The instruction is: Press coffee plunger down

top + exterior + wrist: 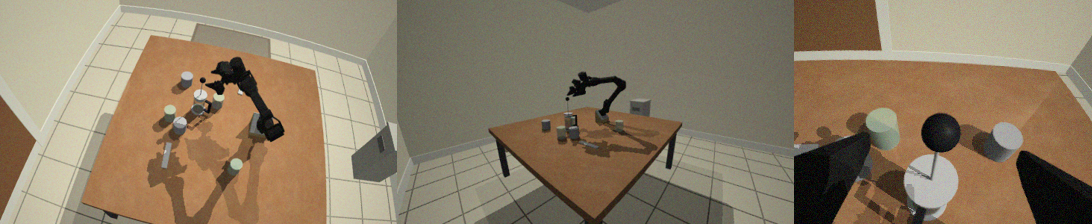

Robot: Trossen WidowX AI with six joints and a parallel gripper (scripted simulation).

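My gripper tip is 10 mm short of the coffee press and 150 mm above it.
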